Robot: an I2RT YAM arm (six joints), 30 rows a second.
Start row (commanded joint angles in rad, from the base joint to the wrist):
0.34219, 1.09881, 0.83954, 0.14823, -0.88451, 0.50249
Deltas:
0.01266, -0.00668, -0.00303, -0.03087, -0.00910, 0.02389
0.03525, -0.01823, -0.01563, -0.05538, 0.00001, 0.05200
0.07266, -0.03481, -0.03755, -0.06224, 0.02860, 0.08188
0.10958, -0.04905, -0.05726, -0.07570, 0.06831, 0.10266
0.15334, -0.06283, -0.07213, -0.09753, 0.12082, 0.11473
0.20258, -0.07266, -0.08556, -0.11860, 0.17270, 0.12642
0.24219, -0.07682, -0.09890, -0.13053, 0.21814, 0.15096
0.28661, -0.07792, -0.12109, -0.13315, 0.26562, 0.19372
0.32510, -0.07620, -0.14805, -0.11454, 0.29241, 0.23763
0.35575, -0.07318, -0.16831, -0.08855, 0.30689, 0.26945
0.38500, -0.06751, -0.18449, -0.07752, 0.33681, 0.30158
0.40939, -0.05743, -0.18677, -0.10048, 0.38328, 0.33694
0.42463, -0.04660, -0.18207, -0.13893, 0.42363, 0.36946
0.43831, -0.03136, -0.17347, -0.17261, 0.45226, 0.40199
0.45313, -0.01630, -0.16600, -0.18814, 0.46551, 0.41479
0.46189, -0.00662, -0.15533, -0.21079, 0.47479, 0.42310
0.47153, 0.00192, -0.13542, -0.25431, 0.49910, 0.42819
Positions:
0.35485, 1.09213, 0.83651, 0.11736, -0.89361, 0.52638
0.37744, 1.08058, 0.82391, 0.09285, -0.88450, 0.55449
0.41485, 1.06400, 0.80199, 0.08599, -0.85591, 0.58437
0.45177, 1.04976, 0.78228, 0.07253, -0.81620, 0.60515
0.49553, 1.03598, 0.76741, 0.05070, -0.76369, 0.61722
0.54477, 1.02615, 0.75398, 0.02963, -0.71181, 0.62891
0.58438, 1.02199, 0.74064, 0.01770, -0.66637, 0.65345
0.62880, 1.02089, 0.71845, 0.01508, -0.61889, 0.69621
0.66729, 1.02261, 0.69149, 0.03369, -0.59210, 0.74012
0.69794, 1.02563, 0.67123, 0.05968, -0.57762, 0.77194
0.72719, 1.03130, 0.65505, 0.07071, -0.54770, 0.80407
0.75158, 1.04138, 0.65277, 0.04775, -0.50123, 0.83943
0.76682, 1.05221, 0.65747, 0.00930, -0.46088, 0.87195
0.78050, 1.06745, 0.66607, -0.02438, -0.43225, 0.90448
0.79532, 1.08251, 0.67354, -0.03991, -0.41900, 0.91728
0.80408, 1.09219, 0.68421, -0.06256, -0.40972, 0.92559
0.81372, 1.10073, 0.70412, -0.10608, -0.38541, 0.93068

